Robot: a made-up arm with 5 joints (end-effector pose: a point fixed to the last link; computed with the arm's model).
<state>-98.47 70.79 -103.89 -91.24 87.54</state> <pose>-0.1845 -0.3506 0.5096 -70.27 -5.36 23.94</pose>
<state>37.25 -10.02 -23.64 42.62 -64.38</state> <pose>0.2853 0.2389 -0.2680 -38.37 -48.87 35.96</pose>
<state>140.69 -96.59 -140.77 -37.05 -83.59</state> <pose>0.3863 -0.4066 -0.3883 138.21 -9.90 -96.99</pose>
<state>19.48 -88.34 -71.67 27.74 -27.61</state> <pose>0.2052 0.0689 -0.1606 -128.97 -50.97 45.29</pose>
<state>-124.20 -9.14 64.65 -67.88 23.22</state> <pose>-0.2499 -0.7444 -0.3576 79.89 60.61 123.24</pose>
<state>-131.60 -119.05 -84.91 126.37 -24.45</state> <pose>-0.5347 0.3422 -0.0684 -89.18 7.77 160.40</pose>
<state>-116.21 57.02 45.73 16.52 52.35</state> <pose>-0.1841 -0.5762 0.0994 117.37 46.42 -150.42</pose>
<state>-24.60 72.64 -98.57 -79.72 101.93</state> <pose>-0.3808 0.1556 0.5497 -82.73 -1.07 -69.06</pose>
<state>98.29 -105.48 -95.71 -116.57 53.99</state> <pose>0.0787 -0.5447 -0.5071 125.25 24.49 137.50</pose>
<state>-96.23 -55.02 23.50 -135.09 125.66</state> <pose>-0.6451 -0.2831 -0.4174 155.38 -0.30 140.77</pose>
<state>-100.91 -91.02 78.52 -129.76 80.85</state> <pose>-0.5777 -0.1848 -0.5370 128.43 5.51 172.28</pose>
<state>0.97 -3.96 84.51 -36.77 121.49</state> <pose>-0.5051 0.4217 -0.2295 121.34 -11.55 115.28</pose>
